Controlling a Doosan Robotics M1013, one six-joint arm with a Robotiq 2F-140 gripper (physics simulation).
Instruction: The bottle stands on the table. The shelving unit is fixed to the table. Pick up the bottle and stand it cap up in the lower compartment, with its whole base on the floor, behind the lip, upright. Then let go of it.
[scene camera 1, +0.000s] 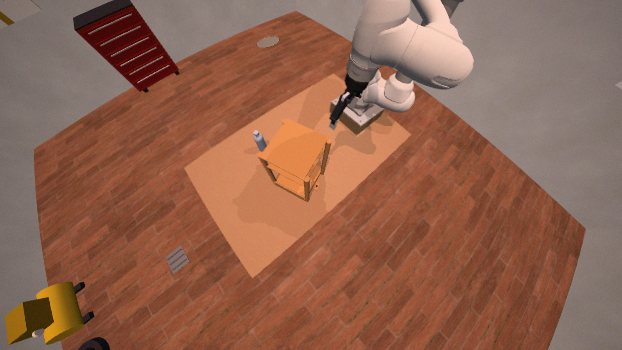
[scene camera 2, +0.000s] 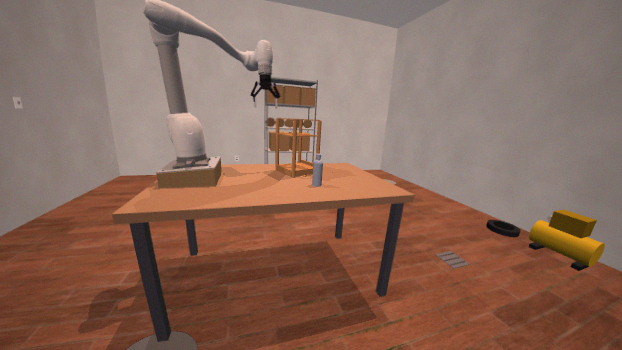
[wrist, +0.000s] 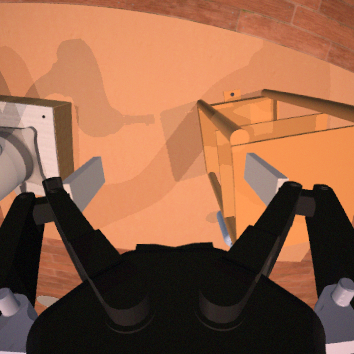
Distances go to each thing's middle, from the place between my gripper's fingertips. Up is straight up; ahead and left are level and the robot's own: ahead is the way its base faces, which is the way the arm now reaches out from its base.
My gripper is now 260 mm above the orange shelving unit (scene camera 1: 295, 150), 210 mm short of it and 60 mm to the left of it.
